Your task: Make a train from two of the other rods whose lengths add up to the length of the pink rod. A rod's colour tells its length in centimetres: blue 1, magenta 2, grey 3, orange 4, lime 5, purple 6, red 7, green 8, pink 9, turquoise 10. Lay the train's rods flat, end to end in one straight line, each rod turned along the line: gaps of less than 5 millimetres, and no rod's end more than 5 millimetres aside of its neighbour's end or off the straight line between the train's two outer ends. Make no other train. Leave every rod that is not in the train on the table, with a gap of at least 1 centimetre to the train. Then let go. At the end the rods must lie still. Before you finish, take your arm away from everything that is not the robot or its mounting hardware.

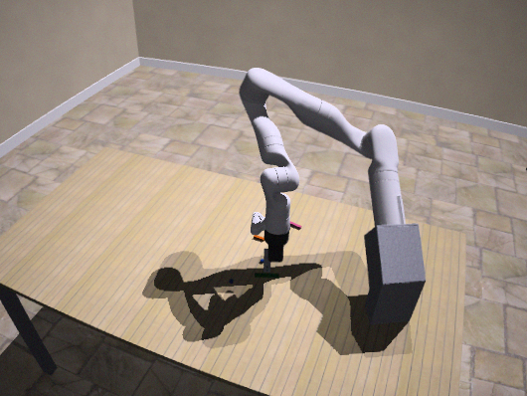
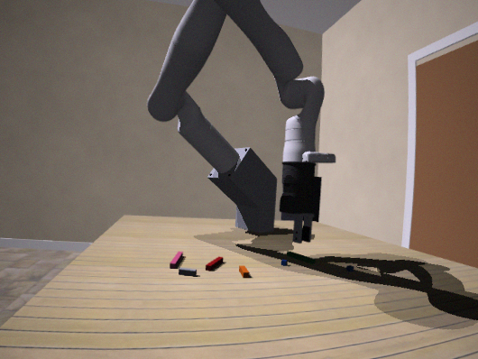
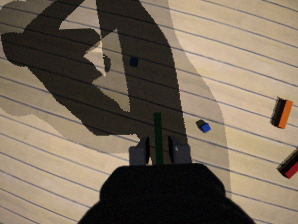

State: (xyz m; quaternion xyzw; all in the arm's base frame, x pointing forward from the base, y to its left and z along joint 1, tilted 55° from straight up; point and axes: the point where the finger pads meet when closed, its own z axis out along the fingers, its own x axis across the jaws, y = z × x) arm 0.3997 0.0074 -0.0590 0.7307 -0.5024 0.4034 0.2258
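The green rod is 5 cm below my hand. The rest, counted from my hand: grey rod (27 cm to the right, 5 cm below, 4 cm ahead); orange rod (17 cm to the right, 6 cm ahead, 5 cm below); red rod (21 cm to the right, 5 cm below).
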